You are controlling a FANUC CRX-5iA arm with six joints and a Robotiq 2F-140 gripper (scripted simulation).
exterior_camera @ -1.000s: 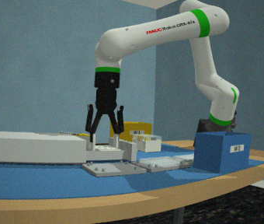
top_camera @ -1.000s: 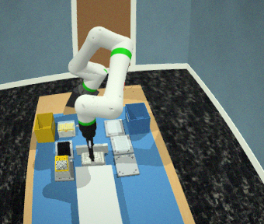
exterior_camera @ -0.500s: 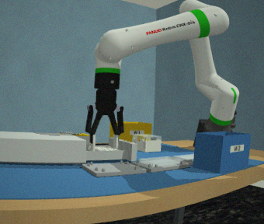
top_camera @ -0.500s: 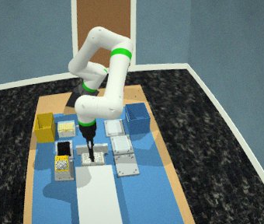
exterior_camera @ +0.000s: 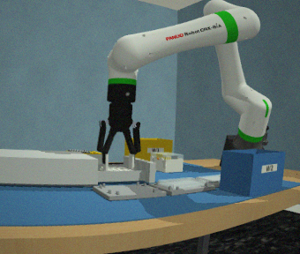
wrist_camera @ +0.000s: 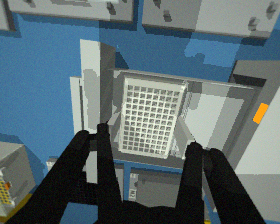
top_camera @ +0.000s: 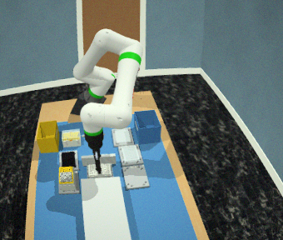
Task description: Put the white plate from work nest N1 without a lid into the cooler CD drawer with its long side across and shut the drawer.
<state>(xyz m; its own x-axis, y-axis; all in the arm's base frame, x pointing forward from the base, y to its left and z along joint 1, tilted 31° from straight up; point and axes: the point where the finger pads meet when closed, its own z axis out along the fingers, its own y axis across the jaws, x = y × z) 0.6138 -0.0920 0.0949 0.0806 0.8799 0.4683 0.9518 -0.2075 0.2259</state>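
My gripper is now 3 cm short of the drawer and 2 cm above it. From my hand the other things lie so: grey work nest N1: 18 cm to the left, 7 cm ahead, 4 cm below; then white plate: 2 cm below; then yellow rack: 20 cm to the right, 4 cm ahead, 1 cm above.
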